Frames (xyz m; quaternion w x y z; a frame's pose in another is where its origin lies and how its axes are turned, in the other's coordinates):
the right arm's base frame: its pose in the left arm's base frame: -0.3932 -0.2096 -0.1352 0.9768 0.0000 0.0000 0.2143
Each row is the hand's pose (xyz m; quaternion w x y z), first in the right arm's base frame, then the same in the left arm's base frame.
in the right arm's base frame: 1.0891 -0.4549 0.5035 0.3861 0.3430 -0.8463 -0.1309
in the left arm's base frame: 0.7863 -0.1668 0.3683 0.4052 0.5164 -0.7531 -0.0451
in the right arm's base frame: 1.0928 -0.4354 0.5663 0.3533 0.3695 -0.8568 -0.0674
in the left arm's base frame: 0.7815 -0.1475 0.4311 0.3595 0.5445 -0.7577 0.0099
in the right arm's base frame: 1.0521 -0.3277 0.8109 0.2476 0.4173 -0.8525 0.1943
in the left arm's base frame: 0.6995 -0.0668 0.6757 0.2002 0.5903 -0.7433 0.2429
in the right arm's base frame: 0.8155 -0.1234 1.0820 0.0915 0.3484 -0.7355 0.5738
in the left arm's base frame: 0.3991 0.0197 0.9468 0.0336 -0.4979 0.6438 -0.5801
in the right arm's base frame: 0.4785 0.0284 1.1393 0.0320 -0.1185 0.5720 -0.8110
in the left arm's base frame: 0.0295 0.0165 1.0041 0.2051 -0.2383 0.5333 -0.7853
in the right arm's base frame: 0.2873 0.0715 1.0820 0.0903 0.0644 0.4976 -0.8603
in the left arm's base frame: -0.1622 -0.0244 0.9468 0.2726 -0.0437 0.4998 -0.8210
